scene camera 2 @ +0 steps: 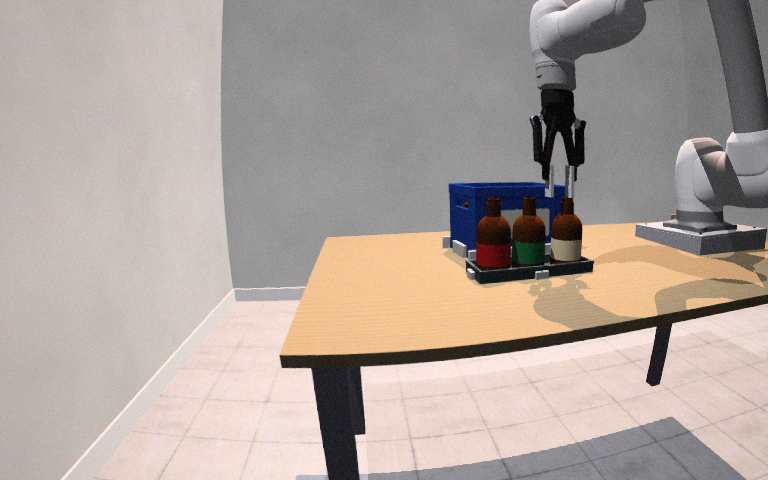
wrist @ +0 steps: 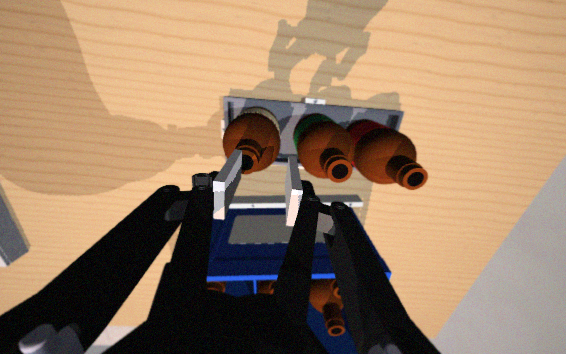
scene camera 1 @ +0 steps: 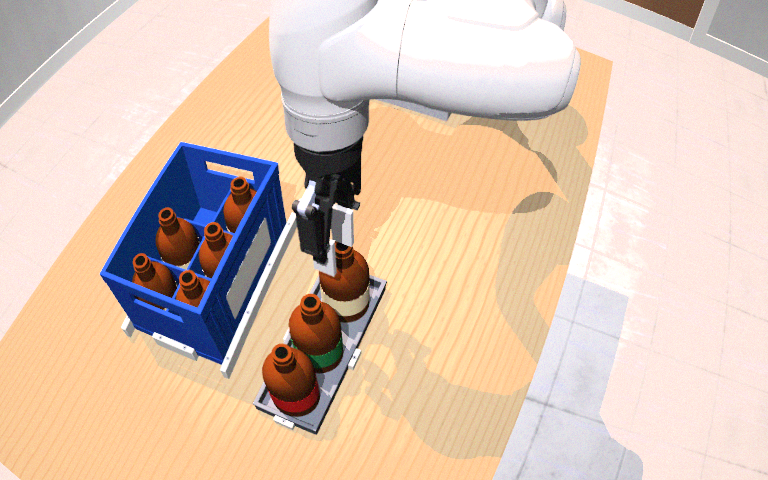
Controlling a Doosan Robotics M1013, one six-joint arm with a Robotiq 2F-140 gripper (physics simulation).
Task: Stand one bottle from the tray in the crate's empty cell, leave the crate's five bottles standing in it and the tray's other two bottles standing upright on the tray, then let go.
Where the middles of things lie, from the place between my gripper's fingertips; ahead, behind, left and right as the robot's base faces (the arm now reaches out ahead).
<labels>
Now: hand 80 mm short of the green-label bottle (scene camera 1: 314, 326) and 80 mm above it. The rest, counted from my hand: red-label bottle (scene camera 1: 289, 375) 160 mm ahead, 10 mm to the left, 80 mm below; long crate rail (scene camera 1: 264, 283) 30 mm ahead, 130 mm to the right, 150 mm below.
</labels>
